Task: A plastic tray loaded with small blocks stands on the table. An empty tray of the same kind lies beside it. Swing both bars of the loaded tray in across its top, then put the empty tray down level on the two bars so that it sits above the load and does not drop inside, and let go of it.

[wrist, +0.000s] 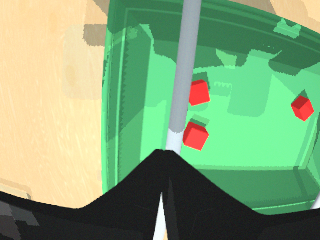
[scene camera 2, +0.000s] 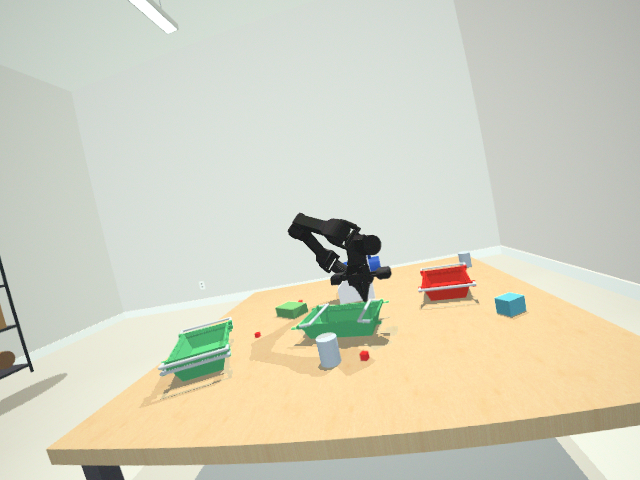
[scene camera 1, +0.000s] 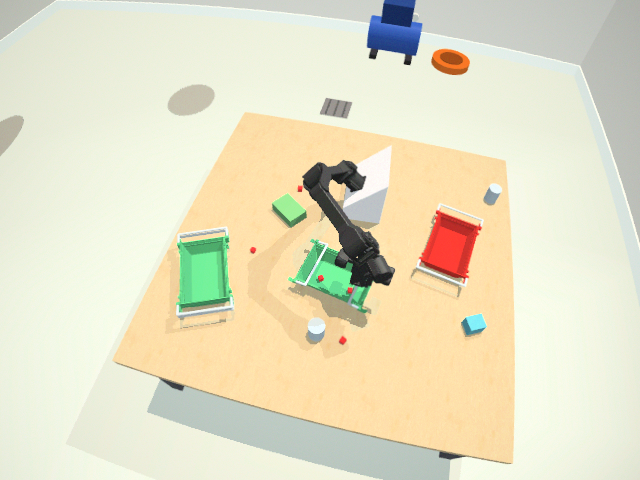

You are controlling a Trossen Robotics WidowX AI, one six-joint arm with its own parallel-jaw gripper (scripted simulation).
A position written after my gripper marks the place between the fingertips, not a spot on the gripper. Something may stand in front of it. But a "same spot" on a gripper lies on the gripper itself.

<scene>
my gripper: wrist 162,158; scene camera 2; scene camera 1
red tray: scene camera 2; scene camera 1; not seen in the wrist view (out of frame)
same spot on my gripper: (scene camera 1: 361,277) = (scene camera 2: 356,270)
same spot on red tray: (scene camera 2: 450,283) = (scene camera 1: 456,238)
</scene>
